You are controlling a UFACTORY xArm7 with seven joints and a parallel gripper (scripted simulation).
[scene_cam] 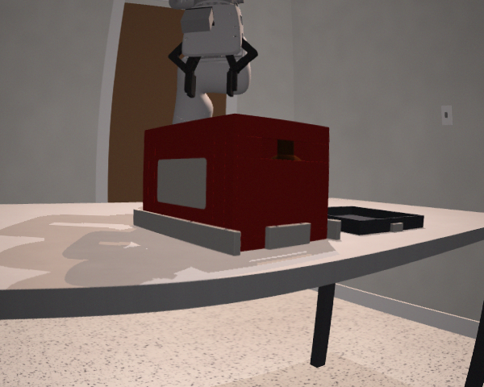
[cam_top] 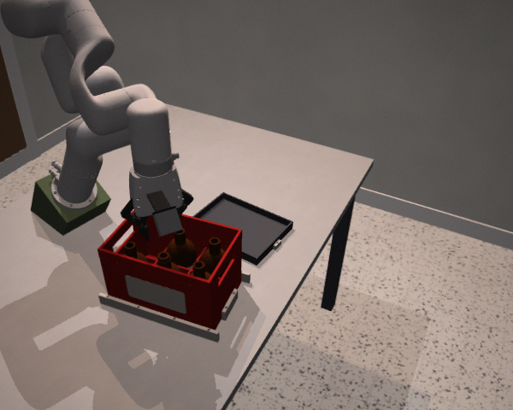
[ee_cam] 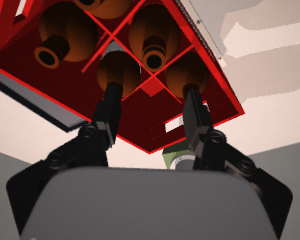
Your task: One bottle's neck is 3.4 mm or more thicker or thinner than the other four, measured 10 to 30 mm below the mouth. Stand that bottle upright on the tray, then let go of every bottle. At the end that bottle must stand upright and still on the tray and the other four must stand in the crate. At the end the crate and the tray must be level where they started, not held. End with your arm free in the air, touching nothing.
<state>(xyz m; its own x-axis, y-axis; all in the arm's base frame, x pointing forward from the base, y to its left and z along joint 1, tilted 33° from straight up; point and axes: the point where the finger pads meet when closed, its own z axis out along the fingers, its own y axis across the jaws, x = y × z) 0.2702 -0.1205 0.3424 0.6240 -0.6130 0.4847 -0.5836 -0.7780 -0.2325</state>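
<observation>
My gripper is now 40 mm to the right of the red crate and 160 mm above it. The rest, counted from my hand: black tray (40 mm ahead, 330 mm to the left, 230 mm below).
</observation>
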